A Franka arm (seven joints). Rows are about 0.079 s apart.
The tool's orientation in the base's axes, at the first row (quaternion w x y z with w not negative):
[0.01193, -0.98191, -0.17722, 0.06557]
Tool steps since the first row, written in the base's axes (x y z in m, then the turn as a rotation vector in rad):
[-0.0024, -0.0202, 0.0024, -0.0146, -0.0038, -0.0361]
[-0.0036, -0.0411, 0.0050, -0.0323, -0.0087, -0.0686]
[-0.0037, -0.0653, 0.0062, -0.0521, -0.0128, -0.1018]
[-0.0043, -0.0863, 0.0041, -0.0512, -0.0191, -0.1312]
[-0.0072, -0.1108, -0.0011, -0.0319, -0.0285, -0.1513]
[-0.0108, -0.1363, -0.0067, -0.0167, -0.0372, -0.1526]
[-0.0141, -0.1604, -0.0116, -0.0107, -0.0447, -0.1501]
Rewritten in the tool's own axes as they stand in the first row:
[-0.0096, 0.0180, -0.0021, -0.0104, 0.0002, 0.0377]
[-0.0183, 0.0370, -0.0045, -0.0245, 0.0002, 0.0723]
[-0.0270, 0.0596, -0.0057, -0.0402, -0.0013, 0.1078]
[-0.0347, 0.0792, -0.0035, -0.0379, 0.0063, 0.1368]
[-0.0453, 0.1014, 0.0020, -0.0207, 0.0227, 0.1542]
[-0.0568, 0.1243, 0.0081, -0.0095, 0.0362, 0.1535]
[-0.0677, 0.1459, 0.0133, -0.0069, 0.0452, 0.1502]

